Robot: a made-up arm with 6 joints. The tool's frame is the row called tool. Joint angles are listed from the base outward.
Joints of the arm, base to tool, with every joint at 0 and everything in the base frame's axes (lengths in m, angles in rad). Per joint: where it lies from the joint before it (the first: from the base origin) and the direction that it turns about. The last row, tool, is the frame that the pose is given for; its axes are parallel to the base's.
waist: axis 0 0 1 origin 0.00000 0.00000 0.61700
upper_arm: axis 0 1 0 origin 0.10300 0.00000 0.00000
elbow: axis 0 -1 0 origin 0.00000 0.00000 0.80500
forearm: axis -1 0 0 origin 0.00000 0.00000 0.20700
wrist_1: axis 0 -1 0 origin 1.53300 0.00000 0.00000
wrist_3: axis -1 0 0 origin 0.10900 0.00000 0.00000
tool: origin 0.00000 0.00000 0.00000
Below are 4 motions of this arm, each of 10 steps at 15 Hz.
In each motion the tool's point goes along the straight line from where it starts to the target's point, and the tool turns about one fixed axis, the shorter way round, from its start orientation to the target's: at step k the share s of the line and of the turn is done. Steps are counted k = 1, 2, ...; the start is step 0. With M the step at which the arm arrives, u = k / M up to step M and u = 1 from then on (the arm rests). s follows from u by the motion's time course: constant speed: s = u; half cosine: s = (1 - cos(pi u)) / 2; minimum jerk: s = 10 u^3 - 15 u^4 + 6 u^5.
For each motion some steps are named. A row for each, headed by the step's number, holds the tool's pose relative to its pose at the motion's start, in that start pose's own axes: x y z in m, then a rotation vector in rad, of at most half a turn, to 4 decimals.
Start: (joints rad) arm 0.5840 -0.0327 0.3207 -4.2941 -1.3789 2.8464
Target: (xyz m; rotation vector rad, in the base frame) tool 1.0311 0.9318 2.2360 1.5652 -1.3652 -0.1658
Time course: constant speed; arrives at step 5
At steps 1, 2, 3, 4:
1: -0.0519 0.0355 -0.0097 -0.0233 -0.0270 0.0293
2: -0.1039 0.0709 -0.0193 -0.0465 -0.0539 0.0586
3: -0.1558 0.1064 -0.0290 -0.0698 -0.0809 0.0879
4: -0.2078 0.1418 -0.0386 -0.0931 -0.1078 0.1172

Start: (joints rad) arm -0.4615 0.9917 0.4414 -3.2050 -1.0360 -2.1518
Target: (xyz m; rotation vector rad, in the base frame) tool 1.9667 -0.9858 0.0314 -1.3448 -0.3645 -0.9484
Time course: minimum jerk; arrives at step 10
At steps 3, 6, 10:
3: -0.0470 0.0462 -0.0359 -0.0504 -0.0210 -0.0469
6: -0.1965 0.1936 -0.1502 -0.2109 -0.0877 -0.1963
10: -0.2879 0.2836 -0.2200 -0.3090 -0.1285 -0.2876

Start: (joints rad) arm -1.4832 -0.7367 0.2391 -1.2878 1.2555 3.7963
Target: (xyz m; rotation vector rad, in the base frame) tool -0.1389 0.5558 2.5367 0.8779 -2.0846 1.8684
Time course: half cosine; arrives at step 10
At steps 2, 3, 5, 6, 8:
2: -0.0014 -0.0118 -0.0772 -0.0331 -0.0267 -0.0117
3: -0.0030 -0.0255 -0.1666 -0.0715 -0.0577 -0.0252
5: -0.0074 -0.0618 -0.4041 -0.1734 -0.1400 -0.0610
6: -0.0096 -0.0809 -0.5290 -0.2269 -0.1833 -0.0799
8: -0.0133 -0.1118 -0.7311 -0.3136 -0.2533 -0.1104

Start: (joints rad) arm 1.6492 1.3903 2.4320 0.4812 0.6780 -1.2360
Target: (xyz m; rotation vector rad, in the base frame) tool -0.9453 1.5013 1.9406 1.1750 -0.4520 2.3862
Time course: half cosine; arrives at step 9
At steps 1, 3, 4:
1: -0.0034 0.0159 -0.0207 0.0044 0.0135 -0.0037
3: -0.0284 0.1316 -0.1717 0.0361 0.1121 -0.0305
4: -0.0470 0.2175 -0.2837 0.0596 0.1853 -0.0504

